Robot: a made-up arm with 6 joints.
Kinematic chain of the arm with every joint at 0, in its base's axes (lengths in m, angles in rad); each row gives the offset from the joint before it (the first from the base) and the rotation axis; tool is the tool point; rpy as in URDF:
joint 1: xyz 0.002 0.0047 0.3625 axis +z
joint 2: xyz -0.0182 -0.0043 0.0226 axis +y
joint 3: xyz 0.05 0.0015 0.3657 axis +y
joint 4: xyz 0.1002 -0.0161 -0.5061 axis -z
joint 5: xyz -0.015 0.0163 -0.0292 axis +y
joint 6: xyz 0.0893 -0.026 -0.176 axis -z
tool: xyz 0.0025 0.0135 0.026 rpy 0 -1.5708 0
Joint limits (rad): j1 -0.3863..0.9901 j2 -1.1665..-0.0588 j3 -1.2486..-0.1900 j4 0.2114..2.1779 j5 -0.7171..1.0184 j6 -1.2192..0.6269
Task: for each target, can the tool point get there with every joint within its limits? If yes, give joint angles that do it. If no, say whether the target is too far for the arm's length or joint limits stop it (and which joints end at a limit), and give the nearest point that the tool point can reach.
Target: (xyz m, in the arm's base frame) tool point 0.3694 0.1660 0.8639
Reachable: yes | joints 0.4892 -0.9173 -0.7894 0.5382 0.2619 -0.7480
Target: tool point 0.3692 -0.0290 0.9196
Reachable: yes | joints -0.1261 -0.9338 -0.9825 0.4669 0.8784 0.4755
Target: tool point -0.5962 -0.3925 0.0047
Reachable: no: joint limits stop it (at a limit: joint 1, joint 2, joint 3, joint 4, joint 5, joint 6) | nearest point 0.0971 -0.1947 0.1903 | short by 0.744 m
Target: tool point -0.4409 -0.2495 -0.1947
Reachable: no: joint limits stop it (at a limit: joint 1, joint 2, joint 3, joint 4, joint 6) | nearest point 0.1093 -0.1922 0.1685 | short by 0.662 m
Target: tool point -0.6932 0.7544 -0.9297
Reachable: no: too far | nearest point 0.0850 0.2557 0.0947 | short by 1.380 m
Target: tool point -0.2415 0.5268 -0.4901
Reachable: no: joint limits stop it (at a limit: joint 1, joint 2, joint 3, joint 5, joint 6) | nearest point 0.0861 0.2590 0.0956 | short by 0.723 m
